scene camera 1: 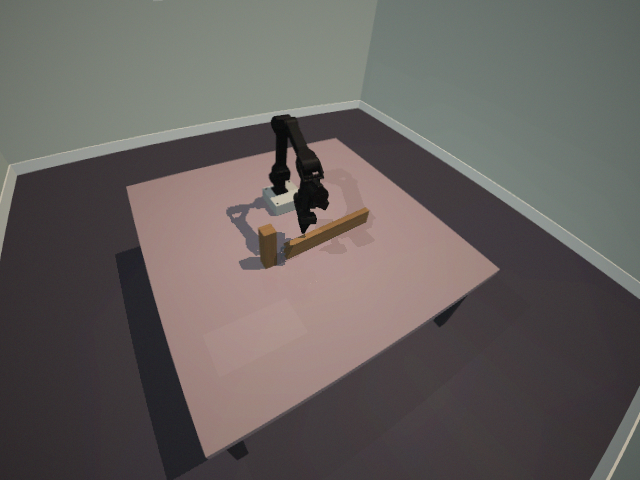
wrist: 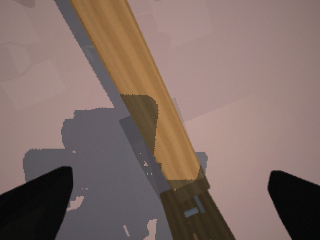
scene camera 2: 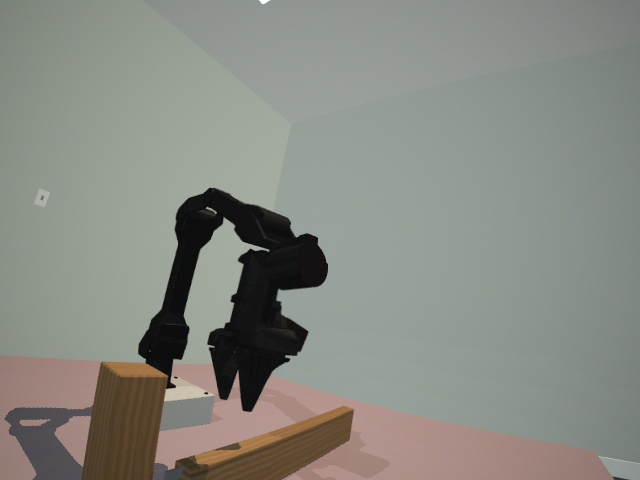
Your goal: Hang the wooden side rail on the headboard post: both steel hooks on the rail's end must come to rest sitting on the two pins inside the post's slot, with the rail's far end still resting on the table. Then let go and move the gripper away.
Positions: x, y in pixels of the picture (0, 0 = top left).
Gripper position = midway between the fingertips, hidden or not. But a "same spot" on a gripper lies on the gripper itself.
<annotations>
My gripper shows in scene camera 1 [301, 226], in the wrist view and in scene camera 2. One and the same spot on my gripper: [wrist: 43, 201] is [scene camera 2: 231, 381].
</annotations>
